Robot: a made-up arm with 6 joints. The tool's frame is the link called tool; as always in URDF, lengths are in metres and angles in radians. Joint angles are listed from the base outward.
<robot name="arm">
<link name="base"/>
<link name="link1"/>
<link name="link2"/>
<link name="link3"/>
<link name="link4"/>
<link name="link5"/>
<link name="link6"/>
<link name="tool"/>
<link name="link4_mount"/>
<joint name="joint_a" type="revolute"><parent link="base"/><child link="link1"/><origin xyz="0.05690 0.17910 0.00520" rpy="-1.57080 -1.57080 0.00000"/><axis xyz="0 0 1"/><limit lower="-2.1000" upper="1.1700"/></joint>
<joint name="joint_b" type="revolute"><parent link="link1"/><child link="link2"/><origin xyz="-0.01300 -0.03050 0.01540" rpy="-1.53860 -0.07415 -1.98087"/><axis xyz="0 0 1"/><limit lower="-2.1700" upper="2.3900"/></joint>
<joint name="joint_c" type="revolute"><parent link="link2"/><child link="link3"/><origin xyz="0.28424 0.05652 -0.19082" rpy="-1.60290 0.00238 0.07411"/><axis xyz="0 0 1"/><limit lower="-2.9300" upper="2.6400"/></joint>
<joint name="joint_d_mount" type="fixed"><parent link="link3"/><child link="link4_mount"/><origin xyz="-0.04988 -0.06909 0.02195" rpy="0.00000 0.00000 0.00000"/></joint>
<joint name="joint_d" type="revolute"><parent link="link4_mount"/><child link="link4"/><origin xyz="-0.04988 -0.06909 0.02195" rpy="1.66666 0.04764 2.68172"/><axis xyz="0 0 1"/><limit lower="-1.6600" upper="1.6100"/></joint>
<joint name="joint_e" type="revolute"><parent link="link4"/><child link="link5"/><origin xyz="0.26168 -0.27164 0.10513" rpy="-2.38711 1.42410 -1.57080"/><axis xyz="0 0 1"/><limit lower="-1.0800" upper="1.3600"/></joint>
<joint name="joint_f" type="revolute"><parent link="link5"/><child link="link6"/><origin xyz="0.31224 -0.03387 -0.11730" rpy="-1.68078 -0.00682 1.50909"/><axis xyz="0 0 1"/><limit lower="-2.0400" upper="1.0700"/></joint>
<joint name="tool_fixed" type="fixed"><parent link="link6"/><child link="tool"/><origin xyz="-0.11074 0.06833 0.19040" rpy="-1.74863 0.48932 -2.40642"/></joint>
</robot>
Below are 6 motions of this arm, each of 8 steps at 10 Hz.
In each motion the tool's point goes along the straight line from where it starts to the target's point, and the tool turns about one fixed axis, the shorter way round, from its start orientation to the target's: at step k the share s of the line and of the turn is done. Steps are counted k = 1, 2, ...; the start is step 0. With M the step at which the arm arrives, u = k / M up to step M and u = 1 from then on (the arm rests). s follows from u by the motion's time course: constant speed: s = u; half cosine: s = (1 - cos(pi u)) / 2; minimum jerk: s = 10 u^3 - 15 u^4 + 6 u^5.
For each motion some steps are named. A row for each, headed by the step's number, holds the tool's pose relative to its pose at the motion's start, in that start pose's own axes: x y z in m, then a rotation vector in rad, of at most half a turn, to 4 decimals.
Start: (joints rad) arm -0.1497 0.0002 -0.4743 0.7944 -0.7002 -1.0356
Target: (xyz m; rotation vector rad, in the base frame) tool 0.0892 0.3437 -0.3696 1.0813 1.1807 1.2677
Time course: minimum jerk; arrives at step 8
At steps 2, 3, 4, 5, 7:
2: -0.0272 -0.0211 0.0020 -0.0797 0.1363 0.0492
3: -0.0722 -0.0560 0.0054 -0.2118 0.3624 0.1308
4: -0.1312 -0.1017 0.0098 -0.3848 0.6584 0.2376
5: -0.1902 -0.1474 0.0142 -0.5577 0.9544 0.3444
7: -0.2582 -0.2001 0.0193 -0.7572 1.2956 0.4675

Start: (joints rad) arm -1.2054 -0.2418 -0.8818 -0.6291 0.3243 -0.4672
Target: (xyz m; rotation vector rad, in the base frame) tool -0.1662 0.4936 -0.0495 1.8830 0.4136 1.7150
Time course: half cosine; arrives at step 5
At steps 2, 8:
2: -0.0245 0.0551 -0.0345 0.1422 0.0056 -0.0369
8: -0.0710 0.1594 -0.0997 0.4115 0.0162 -0.1069

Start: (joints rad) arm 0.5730 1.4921 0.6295 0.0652 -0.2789 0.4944
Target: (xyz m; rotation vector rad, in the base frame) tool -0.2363 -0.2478 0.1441 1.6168 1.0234 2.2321
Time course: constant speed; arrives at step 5
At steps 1, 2, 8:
1: -0.0621 0.0060 0.0808 0.1358 0.1648 0.1466
2: -0.1241 0.0120 0.1617 0.2717 0.3296 0.2931
8: -0.3103 0.0301 0.4042 0.6792 0.8240 0.7328

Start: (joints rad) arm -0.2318 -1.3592 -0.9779 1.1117 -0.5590 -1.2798
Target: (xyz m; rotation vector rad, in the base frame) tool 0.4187 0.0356 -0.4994 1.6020 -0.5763 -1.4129
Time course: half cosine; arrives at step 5
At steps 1, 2, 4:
1: -0.0092 0.0195 0.0026 -0.0678 -0.0565 0.0804
2: -0.0333 0.0705 0.0093 -0.2454 -0.2044 0.2910
4: -0.0871 0.1845 0.0244 -0.6424 -0.5350 0.7619

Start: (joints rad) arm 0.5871 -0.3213 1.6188 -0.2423 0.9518 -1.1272
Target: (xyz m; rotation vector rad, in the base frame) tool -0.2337 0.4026 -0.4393 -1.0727 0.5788 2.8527
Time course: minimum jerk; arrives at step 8
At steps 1, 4, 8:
1: -0.0052 0.0024 -0.0032 0.0065 0.0167 0.0107
4: -0.1609 0.0746 -0.0998 0.2026 0.5216 0.3334
8: -0.3219 0.1493 -0.1995 0.4052 1.0431 0.6667

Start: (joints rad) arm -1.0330 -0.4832 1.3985 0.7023 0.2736 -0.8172
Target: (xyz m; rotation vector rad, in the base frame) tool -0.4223 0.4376 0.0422 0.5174 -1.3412 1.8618
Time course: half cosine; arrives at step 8
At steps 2, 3, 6, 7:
2: 0.0330 -0.0174 0.0082 0.1111 0.0513 -0.0903
3: 0.0696 -0.0366 0.0174 0.2342 0.1081 -0.1903
6: 0.1926 -0.1012 0.0480 0.6476 0.2989 -0.5262
7: 0.2170 -0.1141 0.0541 0.7299 0.3369 -0.5931

